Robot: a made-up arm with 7 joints. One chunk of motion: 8 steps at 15 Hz.
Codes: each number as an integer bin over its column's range. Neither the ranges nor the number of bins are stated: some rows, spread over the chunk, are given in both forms.
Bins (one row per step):
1: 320 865 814 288 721 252 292
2: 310 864 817 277 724 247 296
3: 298 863 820 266 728 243 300
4: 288 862 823 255 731 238 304
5: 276 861 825 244 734 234 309
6: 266 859 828 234 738 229 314
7: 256 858 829 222 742 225 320
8: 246 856 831 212 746 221 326
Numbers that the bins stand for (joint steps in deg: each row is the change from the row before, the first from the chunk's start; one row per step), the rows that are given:
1: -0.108 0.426 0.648 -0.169 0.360 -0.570 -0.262
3: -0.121 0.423 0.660 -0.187 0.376 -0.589 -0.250
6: -0.140 0.418 0.675 -0.213 0.399 -0.619 -0.229
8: -0.152 0.414 0.680 -0.230 0.418 -0.635 -0.211
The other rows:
2: -0.114 0.424 0.654 -0.178 0.367 -0.581 -0.256
4: -0.127 0.422 0.665 -0.196 0.383 -0.600 -0.244
5: -0.134 0.420 0.669 -0.205 0.390 -0.608 -0.236
7: -0.146 0.417 0.677 -0.222 0.408 -0.627 -0.220

